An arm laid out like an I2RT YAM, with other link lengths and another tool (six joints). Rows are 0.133 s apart.
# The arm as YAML. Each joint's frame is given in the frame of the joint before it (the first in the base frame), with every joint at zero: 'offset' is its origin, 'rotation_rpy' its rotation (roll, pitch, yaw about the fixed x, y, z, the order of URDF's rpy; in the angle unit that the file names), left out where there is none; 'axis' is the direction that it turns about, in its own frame. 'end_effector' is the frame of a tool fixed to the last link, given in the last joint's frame.
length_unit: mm
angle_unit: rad
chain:
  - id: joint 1
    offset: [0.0, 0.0, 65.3]
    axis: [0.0, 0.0, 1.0]
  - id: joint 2
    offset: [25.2, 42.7, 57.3]
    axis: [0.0, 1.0, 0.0]
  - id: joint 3
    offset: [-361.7, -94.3, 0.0]
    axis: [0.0, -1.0, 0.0]
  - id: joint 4
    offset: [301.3, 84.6, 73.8]
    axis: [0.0, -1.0, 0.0]
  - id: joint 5
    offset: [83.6, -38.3, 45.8]
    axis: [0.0, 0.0, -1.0]
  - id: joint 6
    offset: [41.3, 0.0, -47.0]
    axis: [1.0, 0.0, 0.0]
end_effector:
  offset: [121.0, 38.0, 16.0]
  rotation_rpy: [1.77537, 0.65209, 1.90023]
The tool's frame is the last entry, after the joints.
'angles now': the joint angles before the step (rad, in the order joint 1, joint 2, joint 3, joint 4, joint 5, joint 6). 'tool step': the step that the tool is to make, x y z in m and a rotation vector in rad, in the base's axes. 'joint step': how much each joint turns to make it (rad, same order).
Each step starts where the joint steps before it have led.
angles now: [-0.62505, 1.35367, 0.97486, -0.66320, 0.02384, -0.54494]
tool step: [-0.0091, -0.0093, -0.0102, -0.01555, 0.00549, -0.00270]
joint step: [-0.03540, -0.00338, -0.03590, 0.03826, -0.00301, -0.03617]
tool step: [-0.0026, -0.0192, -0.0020, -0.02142, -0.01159, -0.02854]
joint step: [-0.04380, 0.01527, -0.00290, 0.04105, 0.00004, -0.01788]
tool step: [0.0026, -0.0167, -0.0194, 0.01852, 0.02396, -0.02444]
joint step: [-0.02833, 0.06509, -0.00028, 0.03523, -0.00044, -0.00427]
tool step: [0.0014, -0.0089, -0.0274, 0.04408, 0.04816, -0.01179]
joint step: [-0.01486, 0.07824, 0.00019, 0.01281, -0.00152, -0.00266]
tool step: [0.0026, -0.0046, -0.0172, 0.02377, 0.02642, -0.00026]
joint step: [-0.00441, 0.05115, 0.00159, 0.01409, -0.00124, -0.00401]
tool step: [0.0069, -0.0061, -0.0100, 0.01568, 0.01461, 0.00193]
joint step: [-0.00022, 0.04834, 0.02079, 0.00619, -0.00222, -0.00138]
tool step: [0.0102, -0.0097, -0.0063, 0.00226, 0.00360, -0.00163]
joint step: [0.00027, 0.04746, 0.03035, 0.01292, 0.00149, 0.00143]
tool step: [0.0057, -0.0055, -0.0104, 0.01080, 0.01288, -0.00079]
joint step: [0.00015, 0.04232, 0.01626, 0.00926, 0.00120, 0.00052]
